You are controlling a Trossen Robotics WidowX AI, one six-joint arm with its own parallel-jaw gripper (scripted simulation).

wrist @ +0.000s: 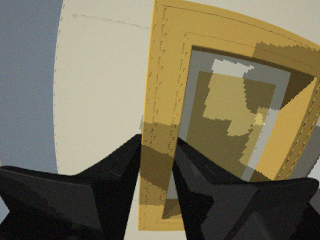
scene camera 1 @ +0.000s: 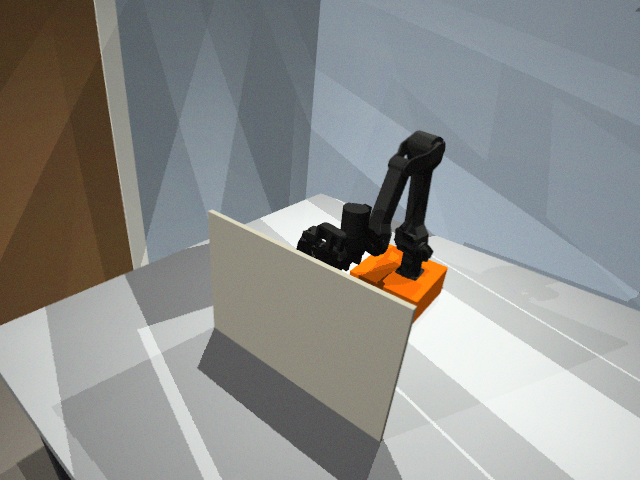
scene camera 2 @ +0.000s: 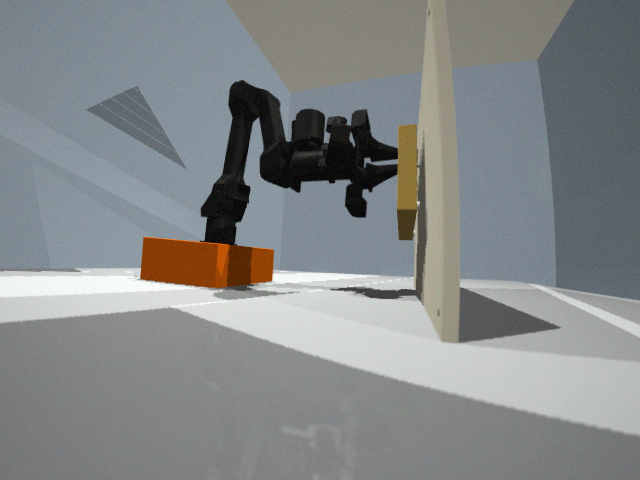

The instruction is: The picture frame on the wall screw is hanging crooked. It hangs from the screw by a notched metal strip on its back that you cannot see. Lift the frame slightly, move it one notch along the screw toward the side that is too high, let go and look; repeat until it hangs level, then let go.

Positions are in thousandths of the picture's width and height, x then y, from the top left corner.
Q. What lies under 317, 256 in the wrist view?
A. A wall panel.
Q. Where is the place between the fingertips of my gripper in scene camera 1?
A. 465, 591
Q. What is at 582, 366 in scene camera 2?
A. My gripper.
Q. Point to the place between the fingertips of my gripper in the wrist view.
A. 489, 590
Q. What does my gripper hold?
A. A yellow picture frame.
